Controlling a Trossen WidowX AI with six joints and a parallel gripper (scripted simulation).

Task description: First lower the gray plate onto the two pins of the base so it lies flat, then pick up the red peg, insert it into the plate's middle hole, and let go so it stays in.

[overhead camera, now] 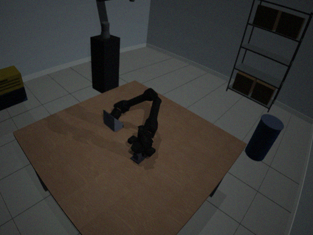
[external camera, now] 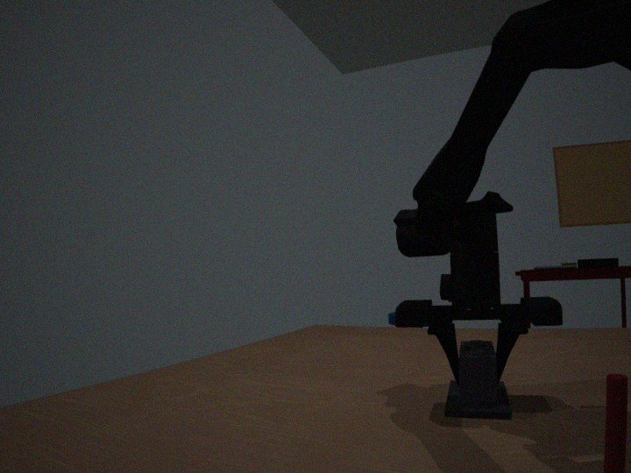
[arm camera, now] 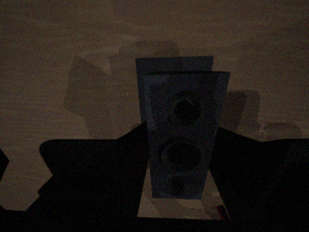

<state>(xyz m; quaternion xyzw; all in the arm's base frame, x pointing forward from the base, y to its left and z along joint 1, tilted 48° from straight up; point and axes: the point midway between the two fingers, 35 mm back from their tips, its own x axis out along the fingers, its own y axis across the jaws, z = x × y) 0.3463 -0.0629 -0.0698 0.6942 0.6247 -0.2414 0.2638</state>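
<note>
Right now the gray plate is 30 mm above my gripper tip. The rest, counted from my gripper tip: dark base: 10 mm below; red peg: 100 mm behind, 190 mm to the left, 20 mm above.
</note>
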